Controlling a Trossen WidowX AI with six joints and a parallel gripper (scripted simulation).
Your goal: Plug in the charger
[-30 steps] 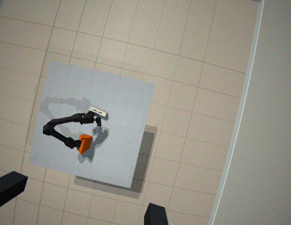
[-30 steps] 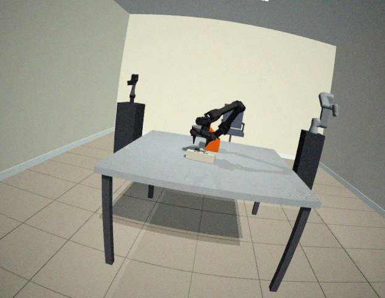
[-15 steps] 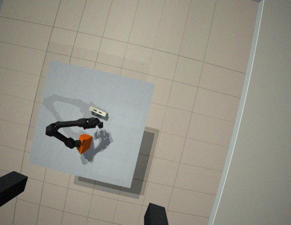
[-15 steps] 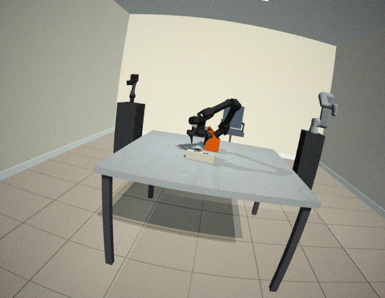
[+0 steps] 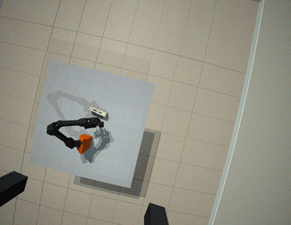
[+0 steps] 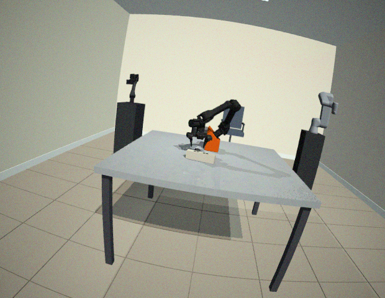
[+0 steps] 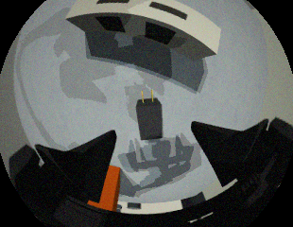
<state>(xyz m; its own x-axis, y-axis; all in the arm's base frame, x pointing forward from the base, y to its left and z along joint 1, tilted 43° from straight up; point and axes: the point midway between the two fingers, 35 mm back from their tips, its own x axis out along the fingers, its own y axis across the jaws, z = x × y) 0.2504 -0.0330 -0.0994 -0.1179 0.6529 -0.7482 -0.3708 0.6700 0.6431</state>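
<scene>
My gripper tip is 3 cm above the dark two-prong charger, 1 cm to the right of it and 1 cm short of it.
</scene>
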